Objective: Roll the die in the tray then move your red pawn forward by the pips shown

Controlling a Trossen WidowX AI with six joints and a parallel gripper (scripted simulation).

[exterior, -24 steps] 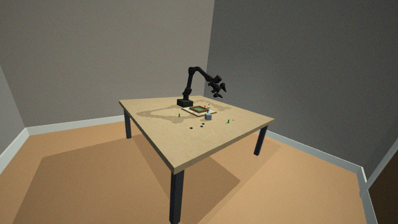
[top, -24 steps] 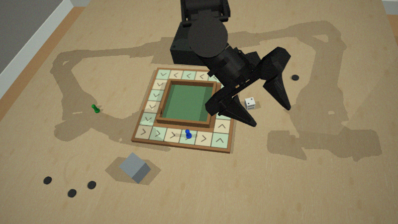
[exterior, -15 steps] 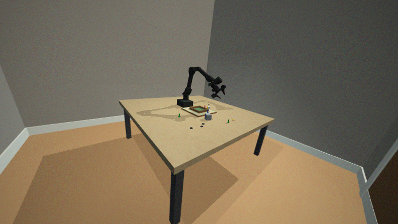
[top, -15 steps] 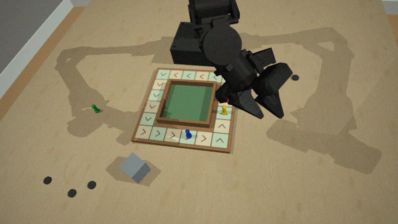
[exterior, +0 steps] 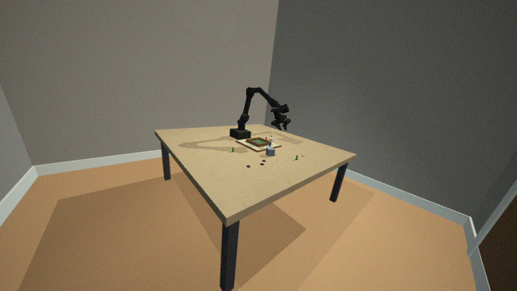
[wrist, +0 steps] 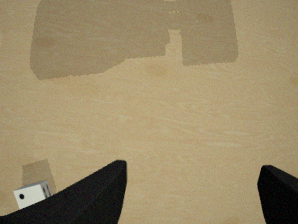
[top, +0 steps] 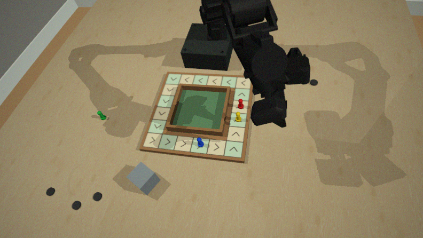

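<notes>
The white die lies 10 cm behind my gripper tip, 3 cm to the right of it and 11 cm below it. From my gripper tip the other things lie so: red pawn 12 cm behind, 9 cm to the right, 10 cm below; yellow pawn 7 cm behind, 10 cm to the right, 10 cm below; blue pawn 20 cm to the right, 10 cm below.
</notes>
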